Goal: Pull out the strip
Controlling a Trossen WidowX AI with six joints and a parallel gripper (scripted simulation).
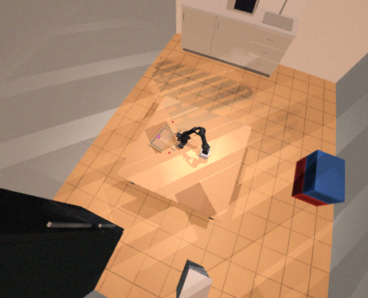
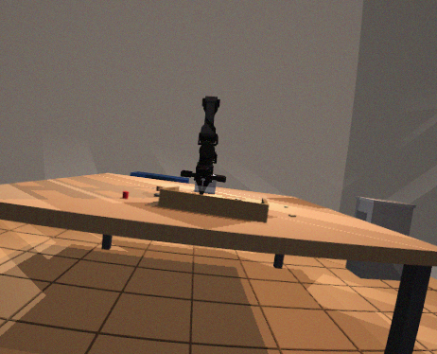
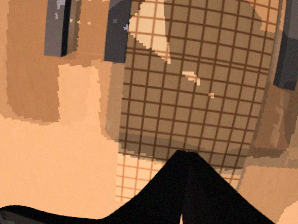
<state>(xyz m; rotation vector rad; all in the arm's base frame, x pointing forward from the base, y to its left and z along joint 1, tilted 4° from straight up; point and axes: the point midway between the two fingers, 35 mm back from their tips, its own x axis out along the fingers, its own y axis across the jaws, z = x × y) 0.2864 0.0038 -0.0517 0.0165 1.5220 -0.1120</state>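
The checkered strip is 10 cm ahead of my gripper tip and 1 cm to the right of it.
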